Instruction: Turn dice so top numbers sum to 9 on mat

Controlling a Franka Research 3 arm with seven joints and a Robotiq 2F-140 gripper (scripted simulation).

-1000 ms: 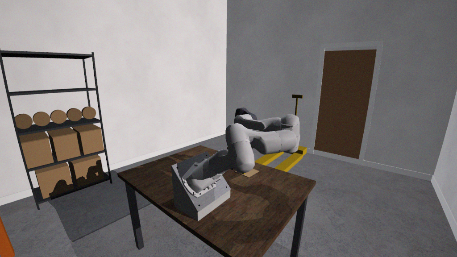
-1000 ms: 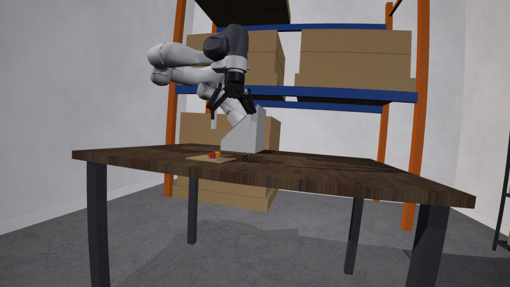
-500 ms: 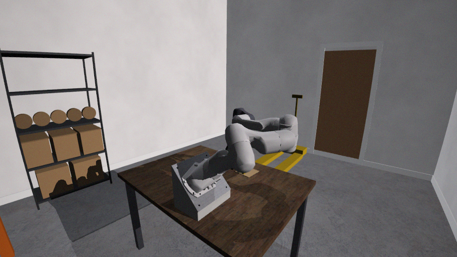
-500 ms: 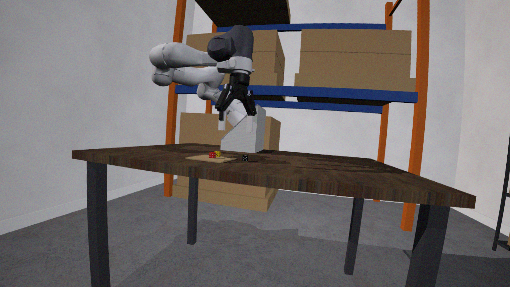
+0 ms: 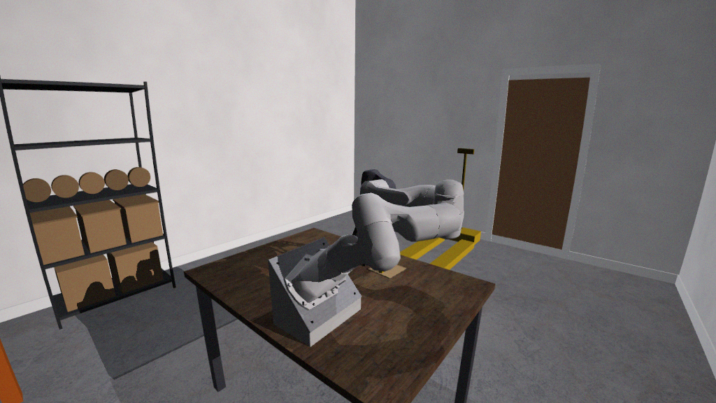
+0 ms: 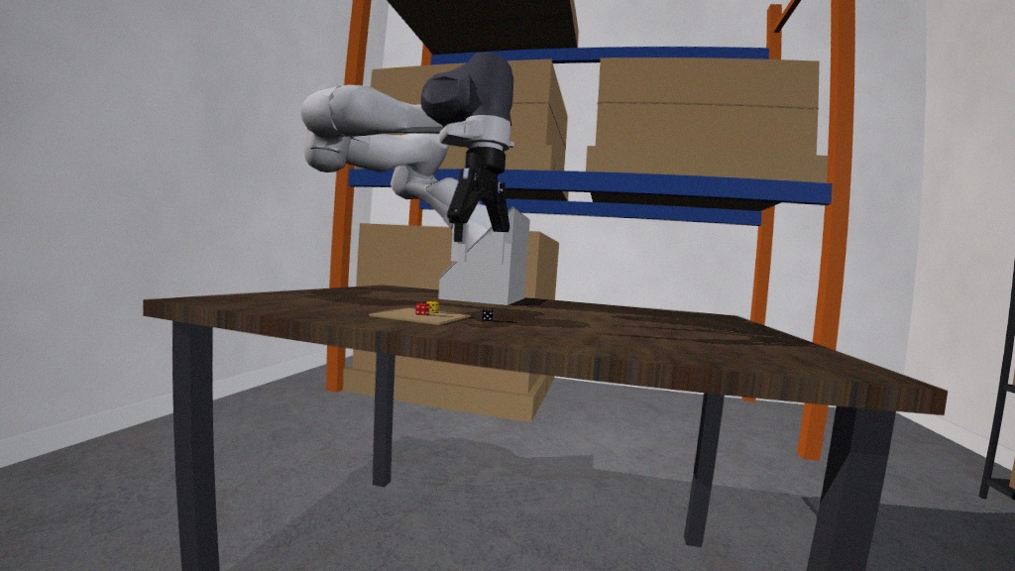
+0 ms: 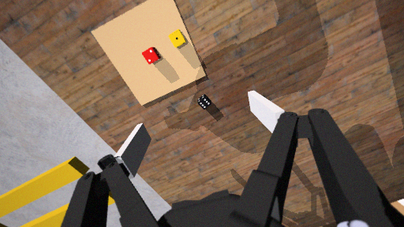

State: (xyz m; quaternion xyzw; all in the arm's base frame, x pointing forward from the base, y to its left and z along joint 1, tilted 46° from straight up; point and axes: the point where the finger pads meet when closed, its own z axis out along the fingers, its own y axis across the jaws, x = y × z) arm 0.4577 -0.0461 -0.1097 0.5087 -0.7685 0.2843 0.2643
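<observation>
The black die lies 10 mm behind my hand, 20 mm to the left of it and 110 mm below it. From my hand the other things lie so: yellow die 30 mm behind, 90 mm to the right, 100 mm below; then red die 20 mm ahead, 100 mm to the right, 100 mm below; then tan mat 20 mm ahead, 100 mm to the right, 120 mm below.
</observation>
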